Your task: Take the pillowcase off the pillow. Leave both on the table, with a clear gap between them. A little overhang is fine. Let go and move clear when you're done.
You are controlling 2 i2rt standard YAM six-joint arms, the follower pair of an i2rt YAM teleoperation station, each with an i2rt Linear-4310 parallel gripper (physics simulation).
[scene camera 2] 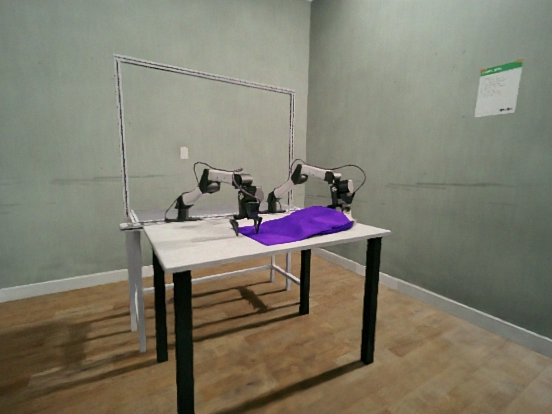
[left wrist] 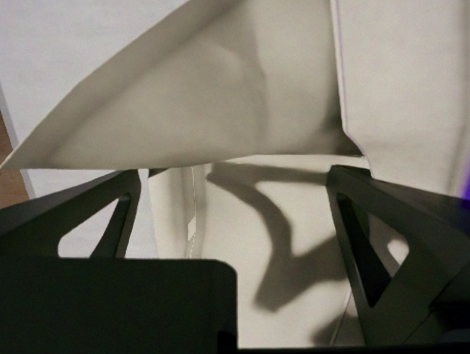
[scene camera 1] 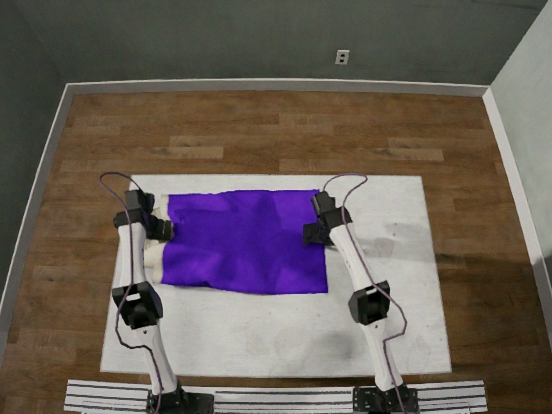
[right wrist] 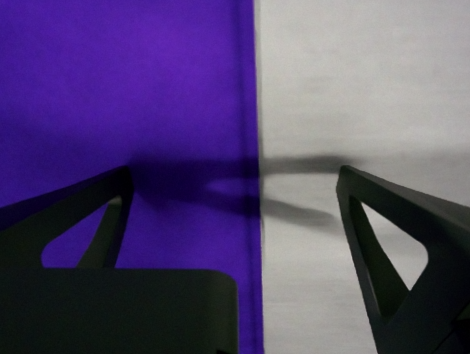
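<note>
The purple pillowcase [scene camera 1: 245, 245] [scene camera 2: 300, 225] [right wrist: 125, 100] lies flat on the table, with a cream hem [left wrist: 405, 75] at its open left end in scene camera 1. The cream pillow [scene camera 1: 151, 254] [left wrist: 190, 115] pokes out of that end; most of it is hidden inside the case, and its exposed cloth is creased and partly raised. My left gripper [scene camera 1: 167, 230] [left wrist: 233, 175] is open at the pillow's exposed end, its fingertips at the cloth. My right gripper [scene camera 2: 247, 233] [right wrist: 234, 177] is open and straddles the case's closed edge, one finger over the purple cloth and one over the table.
The white table [scene camera 1: 280, 335] [scene camera 2: 200, 245] carries both. The arms reach in from its front edge, where a white rail [scene camera 1: 280, 397] runs. The pillow's exposed end lies near the table's left edge in scene camera 1. A metal frame [scene camera 2: 205, 76] stands behind the arms in scene camera 2.
</note>
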